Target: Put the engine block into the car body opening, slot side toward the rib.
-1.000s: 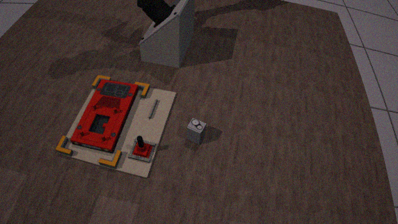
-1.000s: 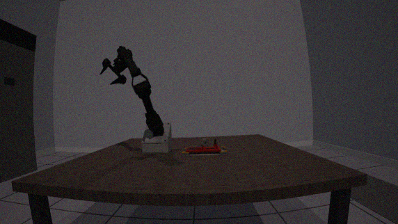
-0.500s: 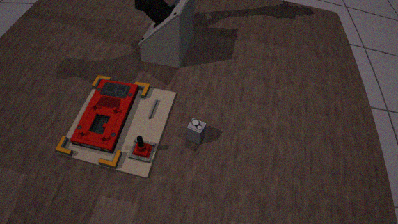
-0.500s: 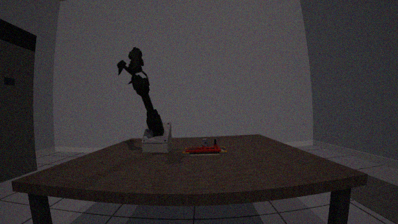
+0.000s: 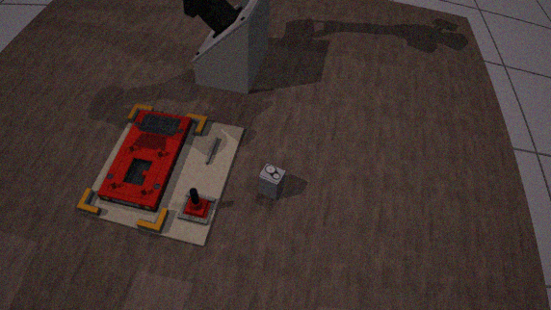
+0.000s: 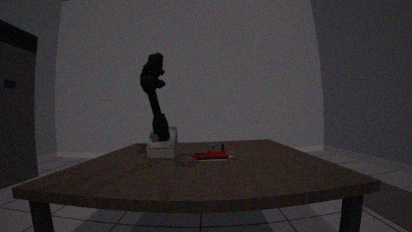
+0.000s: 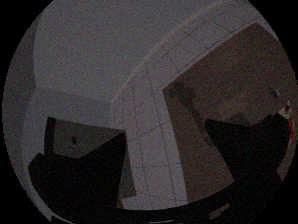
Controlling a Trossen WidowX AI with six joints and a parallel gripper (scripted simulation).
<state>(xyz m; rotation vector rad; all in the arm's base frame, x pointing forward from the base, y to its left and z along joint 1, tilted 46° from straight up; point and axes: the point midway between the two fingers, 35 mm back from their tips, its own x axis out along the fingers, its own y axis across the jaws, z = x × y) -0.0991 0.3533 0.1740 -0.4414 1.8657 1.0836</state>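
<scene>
Right now the grey engine block is 420 mm ahead of my gripper tip and 450 mm below it. Also, from my gripper tip: black upright peg (490 mm ahead, 100 mm to the right, 440 mm below).
</scene>
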